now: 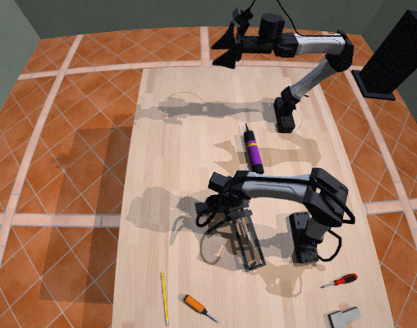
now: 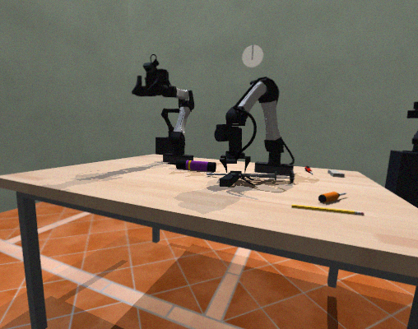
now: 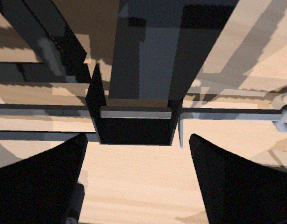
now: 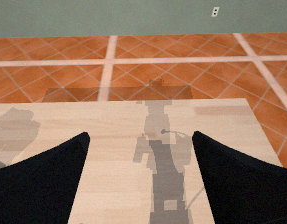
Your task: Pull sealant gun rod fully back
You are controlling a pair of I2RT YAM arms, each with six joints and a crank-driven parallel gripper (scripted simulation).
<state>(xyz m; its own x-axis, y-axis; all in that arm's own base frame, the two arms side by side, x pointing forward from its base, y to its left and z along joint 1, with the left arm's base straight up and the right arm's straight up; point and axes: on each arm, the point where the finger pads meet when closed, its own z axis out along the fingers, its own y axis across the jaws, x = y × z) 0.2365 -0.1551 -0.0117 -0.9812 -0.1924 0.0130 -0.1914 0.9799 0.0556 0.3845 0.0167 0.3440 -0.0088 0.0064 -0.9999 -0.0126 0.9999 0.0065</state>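
Note:
My left hand is 10 mm short of the rod, 30 mm to the right of it and 10 mm above it. Round my left hand: sealant cartridge: 60 mm behind, 270 mm to the right; then yellow pencil: 300 mm ahead, 370 mm to the left, 20 mm below; then thumb plate: 20 mm ahead, 20 mm to the right, 10 mm below.

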